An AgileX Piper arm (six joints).
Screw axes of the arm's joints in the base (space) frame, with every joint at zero. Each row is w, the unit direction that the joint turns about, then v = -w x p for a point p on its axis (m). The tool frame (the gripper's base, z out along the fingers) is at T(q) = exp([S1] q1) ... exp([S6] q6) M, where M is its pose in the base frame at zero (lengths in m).
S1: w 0 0 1 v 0 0 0
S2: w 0 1 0 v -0.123 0 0
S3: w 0 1 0 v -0.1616 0 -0.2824
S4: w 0.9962 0 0.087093 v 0 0.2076 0
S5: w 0 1 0 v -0.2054 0 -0.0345
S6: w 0.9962 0 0.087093 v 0 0.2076 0
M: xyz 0.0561 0 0.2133 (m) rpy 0 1.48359 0 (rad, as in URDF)
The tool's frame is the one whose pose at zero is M.
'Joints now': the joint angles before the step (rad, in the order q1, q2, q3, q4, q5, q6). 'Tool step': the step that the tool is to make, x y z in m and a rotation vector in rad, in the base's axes. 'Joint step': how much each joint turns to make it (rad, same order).
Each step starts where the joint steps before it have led.
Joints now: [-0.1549 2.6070 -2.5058 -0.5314 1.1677 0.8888]
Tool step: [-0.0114 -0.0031 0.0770 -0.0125 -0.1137 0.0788]
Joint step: [-0.0170 -0.1219 -0.0452 0.0592 0.0005 -0.1182]
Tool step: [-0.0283 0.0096 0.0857 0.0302 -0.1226 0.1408]
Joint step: [-0.0137 -0.1711 -0.0020 0.1506 -0.0003 -0.1623]
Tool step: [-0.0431 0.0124 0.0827 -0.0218 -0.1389 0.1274]
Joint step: [-0.0109 -0.1739 -0.0003 0.1152 -0.0003 -0.1402]
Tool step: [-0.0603 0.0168 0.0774 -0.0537 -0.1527 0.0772]
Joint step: [0.0000 -0.1885 0.0141 0.0571 0.0002 -0.0849]
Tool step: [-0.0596 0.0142 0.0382 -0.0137 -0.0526 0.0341]
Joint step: [-0.0013 -0.2047 0.1463 0.0330 0.0003 -0.0319]
